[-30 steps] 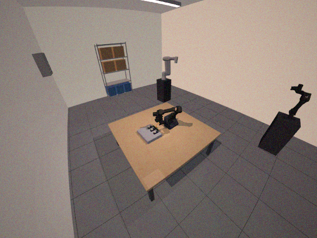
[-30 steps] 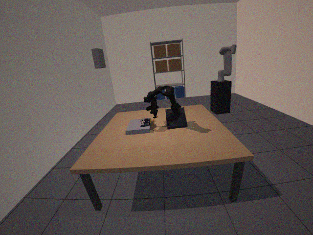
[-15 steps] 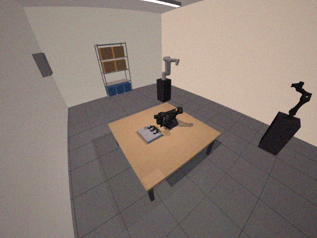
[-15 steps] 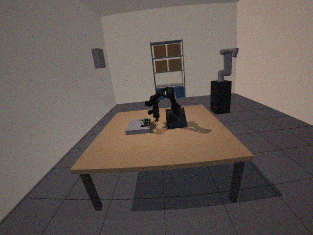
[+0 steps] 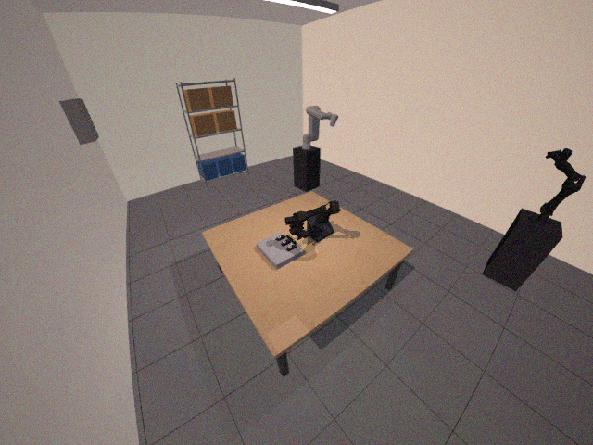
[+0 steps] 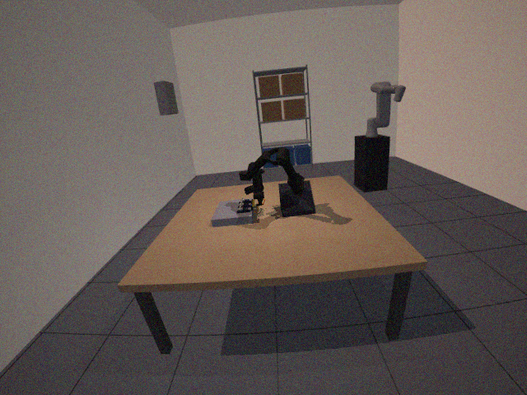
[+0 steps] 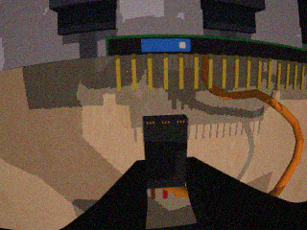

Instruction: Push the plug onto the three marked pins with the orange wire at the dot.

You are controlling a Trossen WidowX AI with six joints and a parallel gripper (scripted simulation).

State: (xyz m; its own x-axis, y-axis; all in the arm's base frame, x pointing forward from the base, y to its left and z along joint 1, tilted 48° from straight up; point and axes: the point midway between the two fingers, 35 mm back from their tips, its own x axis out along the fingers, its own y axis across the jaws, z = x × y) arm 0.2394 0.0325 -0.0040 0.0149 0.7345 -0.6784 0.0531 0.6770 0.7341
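My gripper tip is now 60 mm short of the blue band. From my gripper tip the other things lie so: grey printed holder (210 mm ahead, 50 mm to the right, 40 mm below).
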